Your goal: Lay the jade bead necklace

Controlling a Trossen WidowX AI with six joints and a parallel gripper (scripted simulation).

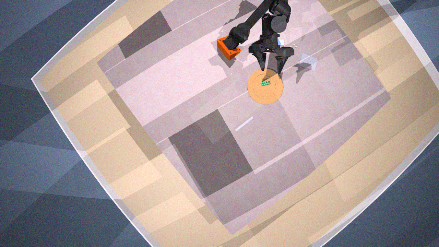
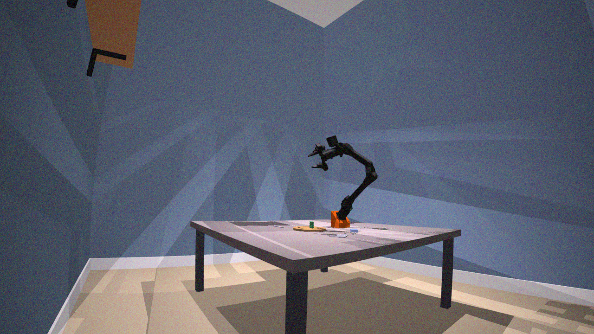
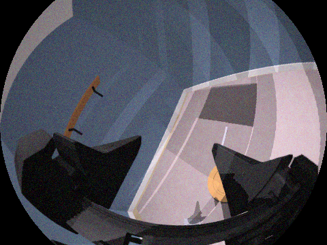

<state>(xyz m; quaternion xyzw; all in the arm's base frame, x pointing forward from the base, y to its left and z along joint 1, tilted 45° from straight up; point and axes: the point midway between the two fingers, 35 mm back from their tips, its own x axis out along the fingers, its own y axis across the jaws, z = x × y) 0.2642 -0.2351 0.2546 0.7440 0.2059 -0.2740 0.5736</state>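
Right now my gripper tip is 42 cm above the round tan bead board, 5 cm to the right of it and 2 cm short of it. From my gripper tip the other things lie so: white strip: 42 cm below, 16 cm to the right, 13 cm ahead; pale square sheet: 42 cm below, 35 cm to the left, 5 cm ahead; blue cube: 42 cm below, 27 cm to the left, 13 cm behind.
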